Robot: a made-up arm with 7 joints. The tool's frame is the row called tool.
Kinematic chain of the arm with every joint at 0, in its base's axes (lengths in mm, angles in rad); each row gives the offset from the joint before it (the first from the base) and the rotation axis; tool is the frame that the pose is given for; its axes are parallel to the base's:
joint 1: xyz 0 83.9 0 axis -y
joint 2: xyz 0 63 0 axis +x
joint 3: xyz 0 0 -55.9 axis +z
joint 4: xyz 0 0 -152.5 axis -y
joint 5: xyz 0 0 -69.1 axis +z
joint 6: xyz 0 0 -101.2 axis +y
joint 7: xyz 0 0 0 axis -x
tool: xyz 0 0 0
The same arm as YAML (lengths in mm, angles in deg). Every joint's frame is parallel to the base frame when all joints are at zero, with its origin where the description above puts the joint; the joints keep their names.
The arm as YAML. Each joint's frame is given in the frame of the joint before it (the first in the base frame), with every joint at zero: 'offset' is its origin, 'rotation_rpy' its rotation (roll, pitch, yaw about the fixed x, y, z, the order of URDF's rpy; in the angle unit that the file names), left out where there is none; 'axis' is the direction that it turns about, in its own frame. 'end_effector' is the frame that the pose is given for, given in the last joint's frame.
length_unit: mm
angle_unit: deg
chain:
  - id: joint 1
    offset: [0.0, 83.9, 0.0]
    axis: [0.0, -1.0, 0.0]
  - id: joint 2
    offset: [0.0, 63.0, 0.0]
    axis: [1.0, 0.0, 0.0]
  - id: joint 3
    offset: [0.0, 0.0, -55.9]
    axis: [0.0, 0.0, 1.0]
  - id: joint 4
    offset: [0.0, 0.0, -152.5]
    axis: [0.0, -1.0, 0.0]
  - id: joint 5
    offset: [0.0, 0.0, -69.1]
    axis: [0.0, 0.0, 1.0]
  - id: joint 6
    offset: [0.0, 0.0, -101.2]
    axis: [0.0, 1.0, 0.0]
  - id: joint 7
    offset: [0.0, 0.0, 0.0]
    axis: [-1.0, 0.0, 0.0]
end_effector:
  offset: [0.0, 0.0, 0.0]

